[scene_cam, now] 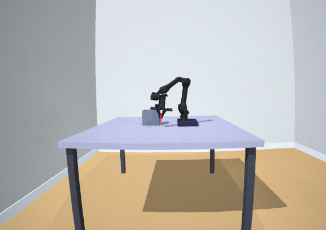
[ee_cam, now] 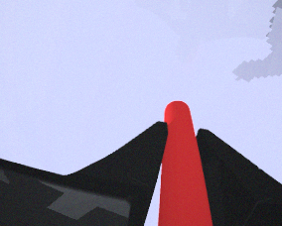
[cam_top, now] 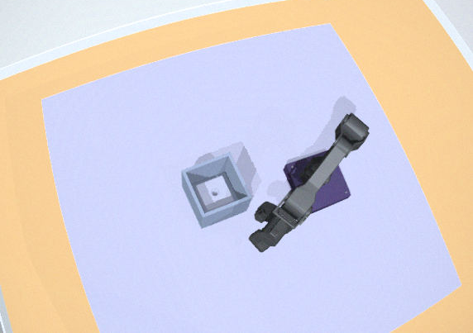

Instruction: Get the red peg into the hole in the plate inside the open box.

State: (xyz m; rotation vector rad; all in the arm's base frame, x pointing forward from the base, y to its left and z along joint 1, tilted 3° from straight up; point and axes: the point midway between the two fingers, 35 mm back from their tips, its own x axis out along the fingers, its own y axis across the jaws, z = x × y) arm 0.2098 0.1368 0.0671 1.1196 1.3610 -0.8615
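Now: the plate 11 cm ahead of my gripper tip, 20 cm to the right of it and 3 cm below it. The rest, counted from my gripper tip: red peg 1 cm above.
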